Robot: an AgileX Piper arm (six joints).
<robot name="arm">
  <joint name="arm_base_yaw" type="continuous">
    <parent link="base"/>
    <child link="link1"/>
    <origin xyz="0 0 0.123" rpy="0 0 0"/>
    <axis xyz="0 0 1"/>
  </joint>
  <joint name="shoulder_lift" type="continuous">
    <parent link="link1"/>
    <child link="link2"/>
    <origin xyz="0 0 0" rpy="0 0 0"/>
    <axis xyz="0 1 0"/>
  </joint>
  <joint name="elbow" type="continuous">
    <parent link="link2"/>
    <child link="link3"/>
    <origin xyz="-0.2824 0 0.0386" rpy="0 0 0"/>
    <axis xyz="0 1 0"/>
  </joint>
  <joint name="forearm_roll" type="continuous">
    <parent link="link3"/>
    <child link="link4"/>
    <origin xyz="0.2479 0 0.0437" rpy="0 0 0"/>
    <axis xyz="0.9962 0 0.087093"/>
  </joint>
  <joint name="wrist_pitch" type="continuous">
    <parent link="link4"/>
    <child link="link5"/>
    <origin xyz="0 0 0" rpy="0 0 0"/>
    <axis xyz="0 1 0"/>
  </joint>
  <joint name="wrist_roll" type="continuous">
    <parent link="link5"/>
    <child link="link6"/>
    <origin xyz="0.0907 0 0.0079" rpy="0 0 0"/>
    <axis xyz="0.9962 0 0.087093"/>
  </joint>
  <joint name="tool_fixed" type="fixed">
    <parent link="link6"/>
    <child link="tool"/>
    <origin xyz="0 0 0" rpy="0 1.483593 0"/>
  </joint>
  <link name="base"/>
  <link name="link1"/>
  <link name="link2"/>
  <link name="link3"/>
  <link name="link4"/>
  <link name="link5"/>
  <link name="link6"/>
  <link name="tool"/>
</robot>
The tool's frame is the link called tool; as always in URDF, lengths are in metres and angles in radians. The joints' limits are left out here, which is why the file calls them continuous.
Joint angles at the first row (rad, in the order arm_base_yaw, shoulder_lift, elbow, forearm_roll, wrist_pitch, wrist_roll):
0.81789, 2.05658, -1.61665, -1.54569, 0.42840, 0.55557
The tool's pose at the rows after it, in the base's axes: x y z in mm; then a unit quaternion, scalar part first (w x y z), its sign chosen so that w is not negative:
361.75, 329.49, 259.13, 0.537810, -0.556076, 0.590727, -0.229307
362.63, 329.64, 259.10, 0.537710, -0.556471, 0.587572, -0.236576
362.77, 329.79, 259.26, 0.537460, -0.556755, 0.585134, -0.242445
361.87, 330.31, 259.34, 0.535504, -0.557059, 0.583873, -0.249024
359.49, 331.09, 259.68, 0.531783, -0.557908, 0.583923, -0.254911
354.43, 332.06, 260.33, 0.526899, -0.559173, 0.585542, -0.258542
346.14, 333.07, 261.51, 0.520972, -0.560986, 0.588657, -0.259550
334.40, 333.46, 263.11, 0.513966, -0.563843, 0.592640, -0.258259
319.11, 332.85, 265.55, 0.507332, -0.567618, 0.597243, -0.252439
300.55, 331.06, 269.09, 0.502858, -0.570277, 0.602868, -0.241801
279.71, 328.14, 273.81, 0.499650, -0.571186, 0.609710, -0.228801
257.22, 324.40, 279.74, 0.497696, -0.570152, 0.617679, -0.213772
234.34, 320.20, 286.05, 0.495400, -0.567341, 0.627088, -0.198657
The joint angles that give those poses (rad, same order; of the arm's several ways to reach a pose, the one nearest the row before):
0.81822, 2.06357, -1.62539, -1.55744, 0.44043, 0.55561
0.81870, 2.06733, -1.62916, -1.57032, 0.44982, 0.55554
0.82016, 2.06890, -1.63057, -1.57970, 0.45859, 0.55502
0.82459, 2.06948, -1.63104, -1.57990, 0.47270, 0.54681
0.83208, 2.06708, -1.62912, -1.56801, 0.48970, 0.52923
0.84431, 2.05830, -1.61945, -1.54835, 0.50890, 0.51013
0.86211, 2.04145, -1.60031, -1.52133, 0.53034, 0.49069
0.88520, 2.01484, -1.56878, -1.49048, 0.55332, 0.47323
0.91307, 1.97682, -1.52435, -1.45673, 0.57299, 0.46106
0.94606, 1.92807, -1.46919, -1.42450, 0.59017, 0.46149
0.98426, 1.87232, -1.41051, -1.38956, 0.61019, 0.46729
1.02800, 1.81226, -1.35341, -1.35042, 0.63452, 0.47600
1.07645, 1.75320, -1.30314, -1.30603, 0.66673, 0.48421

